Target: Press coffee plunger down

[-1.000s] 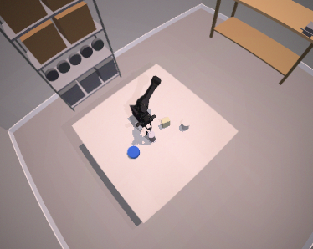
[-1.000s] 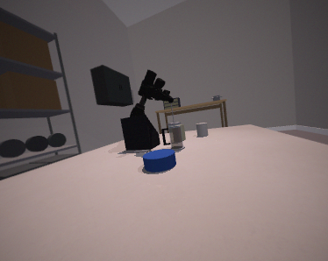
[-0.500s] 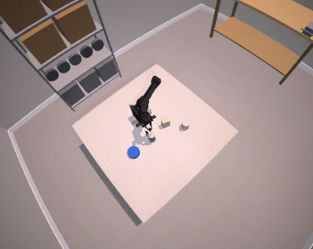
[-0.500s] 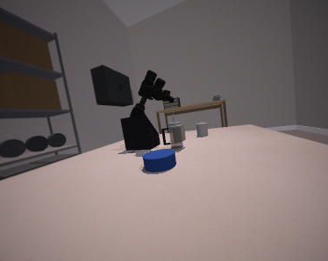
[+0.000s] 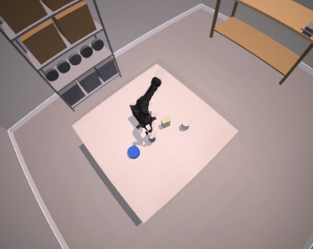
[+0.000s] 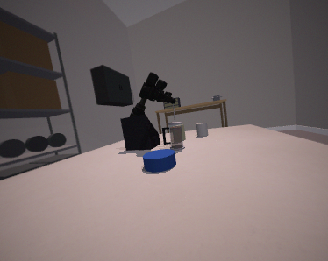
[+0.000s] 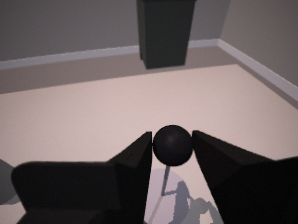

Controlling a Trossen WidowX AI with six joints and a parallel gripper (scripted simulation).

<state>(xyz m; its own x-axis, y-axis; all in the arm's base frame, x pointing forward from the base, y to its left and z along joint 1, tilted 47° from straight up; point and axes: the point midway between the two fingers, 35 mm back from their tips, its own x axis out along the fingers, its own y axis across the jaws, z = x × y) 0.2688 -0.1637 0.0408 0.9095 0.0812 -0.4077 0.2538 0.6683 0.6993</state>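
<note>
My gripper tip is now 30 mm past the coffee press and 130 mm above it. Round my gripper tip: blue disc (40 mm behind, 220 mm to the right, 230 mm below).
</note>
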